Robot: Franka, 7 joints.
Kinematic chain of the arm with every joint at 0, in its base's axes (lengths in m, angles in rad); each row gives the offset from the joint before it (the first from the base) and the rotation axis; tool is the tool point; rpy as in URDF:
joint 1: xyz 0 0 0.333 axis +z
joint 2: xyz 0 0 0 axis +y
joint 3: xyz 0 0 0.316 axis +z
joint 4: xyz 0.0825 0 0 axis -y
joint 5: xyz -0.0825 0 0.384 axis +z
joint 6: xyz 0 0 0 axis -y
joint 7: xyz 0.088 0 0 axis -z
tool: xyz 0 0 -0.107 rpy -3.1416 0 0
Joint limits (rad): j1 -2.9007..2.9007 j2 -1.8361..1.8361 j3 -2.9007..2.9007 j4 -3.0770..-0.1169 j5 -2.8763..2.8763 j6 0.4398..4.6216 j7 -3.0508..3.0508
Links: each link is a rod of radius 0.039 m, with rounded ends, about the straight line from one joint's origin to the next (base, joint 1, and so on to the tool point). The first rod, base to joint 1, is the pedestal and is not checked.
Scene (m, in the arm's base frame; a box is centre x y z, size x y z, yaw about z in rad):
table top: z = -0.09
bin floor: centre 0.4 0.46 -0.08 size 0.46 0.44 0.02 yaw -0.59
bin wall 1: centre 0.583 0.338 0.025 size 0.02 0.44 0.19 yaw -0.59
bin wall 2: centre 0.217 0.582 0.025 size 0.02 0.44 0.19 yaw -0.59
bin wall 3: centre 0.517 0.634 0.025 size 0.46 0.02 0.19 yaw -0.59
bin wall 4: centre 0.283 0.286 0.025 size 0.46 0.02 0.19 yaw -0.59
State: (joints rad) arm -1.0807 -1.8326 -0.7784 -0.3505 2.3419 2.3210 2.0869
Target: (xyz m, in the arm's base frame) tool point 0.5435 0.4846 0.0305
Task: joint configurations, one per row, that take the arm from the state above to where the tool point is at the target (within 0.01 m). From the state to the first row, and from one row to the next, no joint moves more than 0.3 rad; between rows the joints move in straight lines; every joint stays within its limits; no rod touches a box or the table.
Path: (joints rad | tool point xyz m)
1: -1.3292 -1.7818 -0.8896 -0.3116 2.2793 2.5879 2.0869 | -0.3409 0.7771 0.2556
2: -1.5777 -1.7309 -1.0007 -0.2726 2.2167 2.8547 2.0869 | -0.1626 0.8217 0.2577
3: -1.8263 -1.6801 -1.1119 -0.2337 2.1541 3.1216 2.0869 | 0.0305 0.8184 0.2530
4: -2.0748 -1.6292 -1.2231 -0.1948 2.0915 3.3885 2.0869 | 0.2250 0.7609 0.2465
5: -2.3233 -1.5784 -1.3342 -0.1558 2.0288 3.6553 2.0869 | 0.4028 0.6475 0.2439
6: -2.5718 -1.5276 -1.4454 -0.1169 1.9662 3.9222 2.0869 | 0.5435 0.4846 0.2503
7: -2.5629 -1.6818 -1.4686 -0.1169 1.9419 3.6947 2.0869 | 0.5503 0.4906 0.1395
8: -2.5540 -1.8361 -1.4918 -0.1169 1.9175 3.4671 2.0869 | 0.5435 0.4846 0.0305

